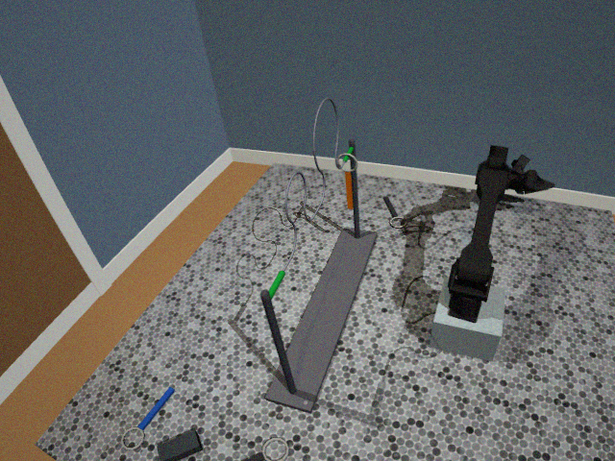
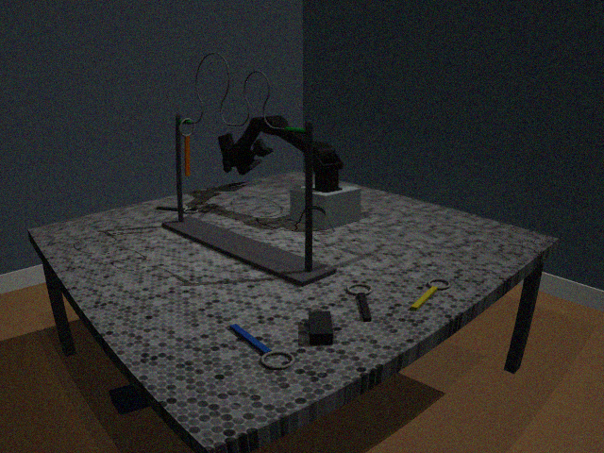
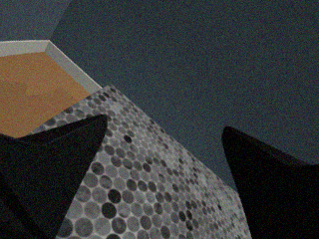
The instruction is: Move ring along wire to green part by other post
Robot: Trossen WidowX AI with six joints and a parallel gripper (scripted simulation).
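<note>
Now: gripper tip 530 mm short of the orange-handled ring, 390 mm to the right of it and 150 mm below it. The rest, counted from my gripper tip: yellow-handled ring (1130 mm to the left, 310 mm ahead, 110 mm below); blue-handled ring (1110 mm to the left, 720 mm ahead, 110 mm below); dark block (1120 mm to the left, 610 mm ahead, 100 mm below).
</note>
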